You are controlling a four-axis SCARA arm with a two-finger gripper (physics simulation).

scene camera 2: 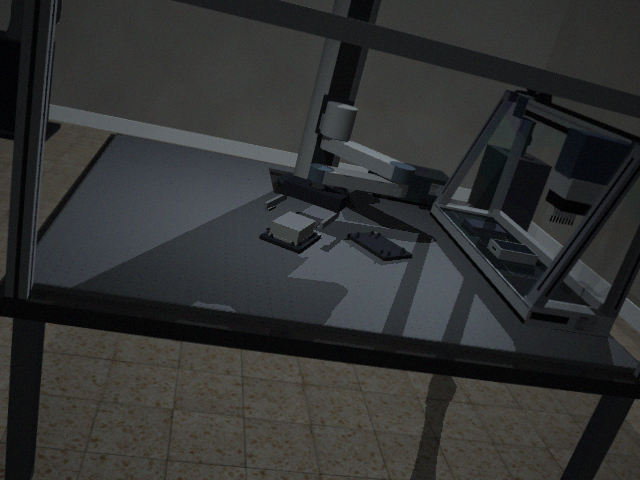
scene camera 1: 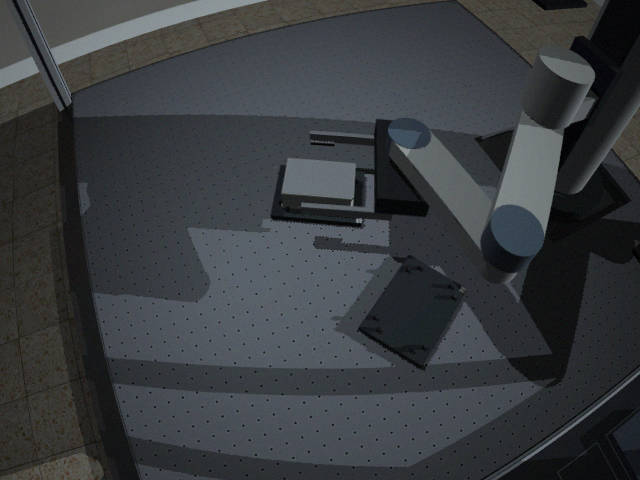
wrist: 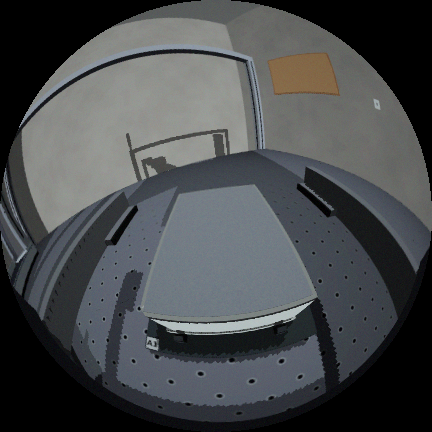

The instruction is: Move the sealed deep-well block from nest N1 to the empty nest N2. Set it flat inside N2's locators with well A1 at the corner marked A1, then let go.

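Places are measured from the arm's base along level axes (x right, y up, z back), in metres.
Where they show: gripper, between the fingertips: point(scene camera 2: 292, 216) point(scene camera 1: 306, 169) point(wrist: 214, 183).
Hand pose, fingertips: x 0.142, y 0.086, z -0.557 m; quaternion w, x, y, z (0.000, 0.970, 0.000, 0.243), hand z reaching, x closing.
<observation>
Things, the pixels of their top centre, and the offset from my fingertips. "pt": a spot on its surface instead. Level surfaces: height alone.
- sealed deep-well block, centre of its top: point(wrist: 219, 224) point(scene camera 1: 319, 177) point(scene camera 2: 294, 220) dy -0.020, dx -0.012, dz +0.021 m
- dark nest N1, centre of its top: point(wrist: 222, 254) point(scene camera 1: 319, 189) point(scene camera 2: 292, 231) dy -0.052, dx -0.013, dz +0.021 m
- N1's white A1 tag, a spot on its surface: point(wrist: 152, 343) pt dy -0.061, dx -0.097, dz +0.061 m
- empty dark nest N2, centre of its top: point(scene camera 1: 417, 305) point(scene camera 2: 381, 240) dy -0.052, dx -0.287, dz +0.072 m
- pale corner tag, a spot on its surface: point(scene camera 1: 462, 289) pt dy -0.061, dx -0.293, dz +0.164 m
- perforated table, height of its surface: dy -0.073 m
The sealed deep-well block point(scene camera 1: 319, 178) point(scene camera 2: 293, 222) point(wrist: 230, 250) is a pale grey box lying flat on the dark nest N1 point(scene camera 1: 278, 207) point(scene camera 2: 279, 243) point(wrist: 225, 346). N1's white A1 tag point(wrist: 152, 343) shows at its near left corner in the wrist view. My gripper point(scene camera 1: 315, 173) point(scene camera 2: 293, 215) point(wrist: 214, 183) is open, with one finger out on each side of the block and a gap on both sides. How high the fingertips are against the block is hard to tell. The empty dark nest N2 point(scene camera 1: 413, 312) point(scene camera 2: 379, 245) lies turned at an angle, with small upright locators and a pale corner tag point(scene camera 1: 462, 289).
The arm's pale links point(scene camera 1: 449, 191) point(scene camera 2: 361, 178) reach from the column point(scene camera 2: 314, 113) at the table's back. N2 lies beside the near finger's side, close to the black gripper body point(scene camera 1: 395, 191). A framed machine point(scene camera 2: 485, 266) stands on the table's right. Dark shadows cross the perforated table point(scene camera 1: 258, 310).
</observation>
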